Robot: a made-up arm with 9 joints.
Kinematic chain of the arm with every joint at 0, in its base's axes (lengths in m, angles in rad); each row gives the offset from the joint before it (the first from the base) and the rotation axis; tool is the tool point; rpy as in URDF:
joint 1: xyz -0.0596 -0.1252 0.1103 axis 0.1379 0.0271 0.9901
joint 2: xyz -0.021 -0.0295 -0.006 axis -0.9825 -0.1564 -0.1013
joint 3: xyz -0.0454 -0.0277 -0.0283 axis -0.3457 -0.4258 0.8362
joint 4: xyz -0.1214 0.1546 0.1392 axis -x
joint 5: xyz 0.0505 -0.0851 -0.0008 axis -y
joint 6: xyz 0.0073 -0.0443 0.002 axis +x
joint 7: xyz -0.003 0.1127 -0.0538 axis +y
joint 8: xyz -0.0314 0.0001 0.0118 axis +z
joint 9: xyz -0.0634 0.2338 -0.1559 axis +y
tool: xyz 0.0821 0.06 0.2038 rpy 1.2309 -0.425 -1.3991
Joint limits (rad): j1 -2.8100..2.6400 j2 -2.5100..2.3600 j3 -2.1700..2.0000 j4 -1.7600..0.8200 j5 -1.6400..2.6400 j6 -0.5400..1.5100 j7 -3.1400..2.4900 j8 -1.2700..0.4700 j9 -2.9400..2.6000
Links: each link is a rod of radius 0.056 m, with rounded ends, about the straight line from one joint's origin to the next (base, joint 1, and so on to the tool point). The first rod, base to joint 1, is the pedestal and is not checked.
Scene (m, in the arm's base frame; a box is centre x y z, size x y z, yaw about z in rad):
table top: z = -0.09
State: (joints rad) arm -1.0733 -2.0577 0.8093 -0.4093 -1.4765 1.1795 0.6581 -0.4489 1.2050
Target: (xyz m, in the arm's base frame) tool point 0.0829 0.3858 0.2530
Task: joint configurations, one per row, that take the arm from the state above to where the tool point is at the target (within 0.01 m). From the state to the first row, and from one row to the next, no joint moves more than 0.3 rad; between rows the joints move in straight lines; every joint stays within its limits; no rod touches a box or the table.
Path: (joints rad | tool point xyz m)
1: -1.3021 -1.9486 0.9189 -0.3599 -1.5089 1.0990 0.6096 -0.4845 1.2608 | -0.3048 0.2074 0.4372
2: -1.5309 -1.8396 1.0284 -0.3106 -1.5413 1.0185 0.5610 -0.5200 1.3165 | -0.1256 0.3465 0.3633
3: -1.7597 -1.7305 1.1380 -0.2612 -1.5737 0.9379 0.5125 -0.5556 1.3723 | 0.0829 0.3858 0.2530

